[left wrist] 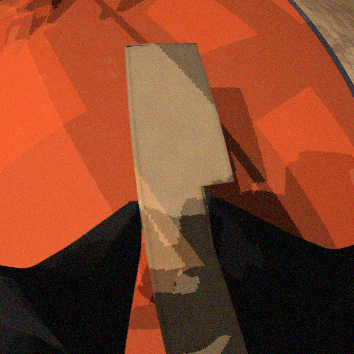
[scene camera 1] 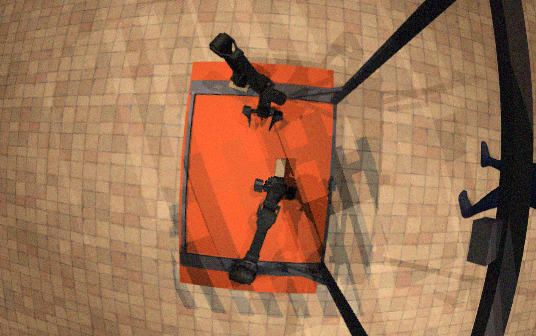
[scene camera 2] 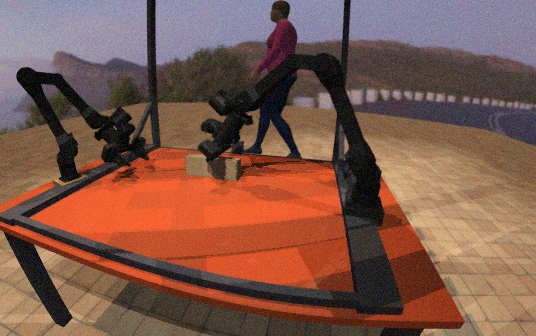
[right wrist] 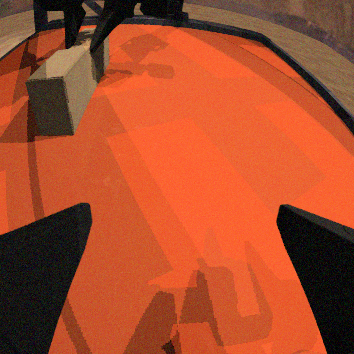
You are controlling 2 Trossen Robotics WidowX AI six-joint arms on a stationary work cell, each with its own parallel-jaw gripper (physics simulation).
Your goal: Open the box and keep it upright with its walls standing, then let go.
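Observation:
A narrow, long tan box appears to stand upright on the orange table. Its top looks closed, with a step in one edge beside a finger in the left wrist view. My left gripper is shut on the box across its narrow width, with a finger on each long side. The gripper hides part of the box in both scene views. My right gripper is open and empty, above the table and apart from the box.
The orange table bears a dark frame rail along its edges. Dark upright posts rise at the back corners. A person stands beyond the table's far edge.

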